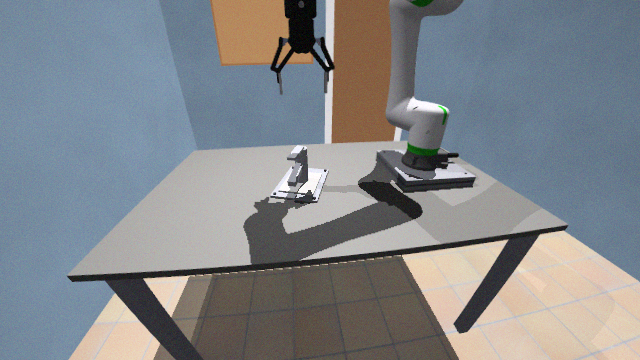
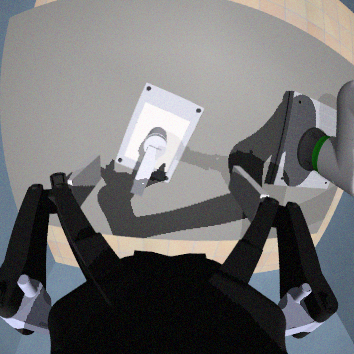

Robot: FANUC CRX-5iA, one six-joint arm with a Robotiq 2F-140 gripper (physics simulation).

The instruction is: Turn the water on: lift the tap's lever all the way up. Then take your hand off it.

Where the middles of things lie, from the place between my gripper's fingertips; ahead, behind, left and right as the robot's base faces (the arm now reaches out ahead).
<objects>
Now: the lever (image 2: 154,146) 190 mm below my hand, 60 mm to the left of it and 30 mm ahead of it. Round my hand: flat plate (image 2: 151,94) 330 mm below, 20 mm to the left, 20 mm ahead.
</objects>
